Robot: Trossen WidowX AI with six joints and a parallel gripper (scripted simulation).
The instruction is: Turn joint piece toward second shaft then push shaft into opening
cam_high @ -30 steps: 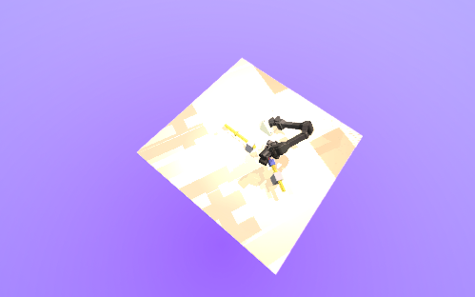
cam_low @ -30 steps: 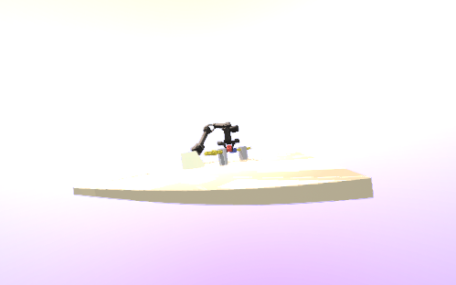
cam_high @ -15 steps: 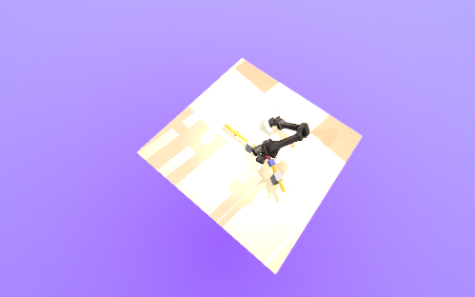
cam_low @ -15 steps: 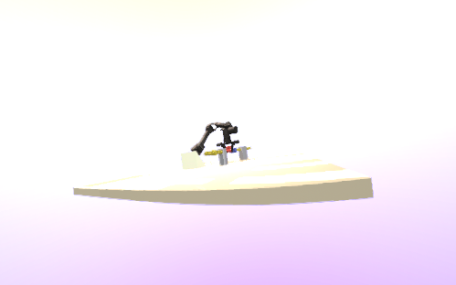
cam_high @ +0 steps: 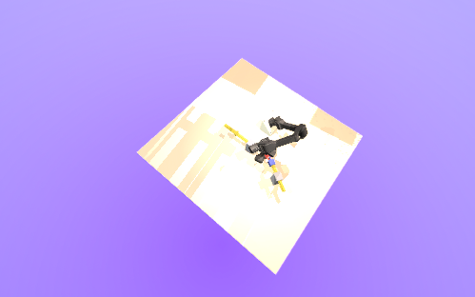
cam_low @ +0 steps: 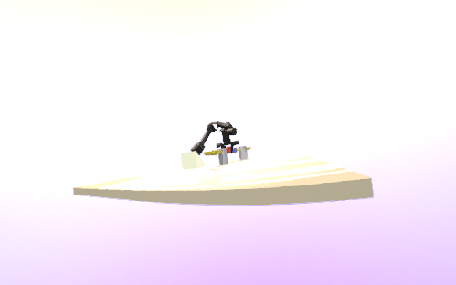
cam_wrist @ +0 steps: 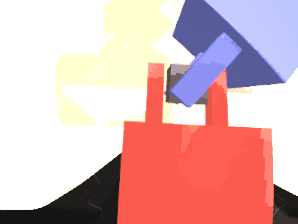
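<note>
My gripper tip is 30 mm below the red joint piece and 10 mm to the right of it.
</note>
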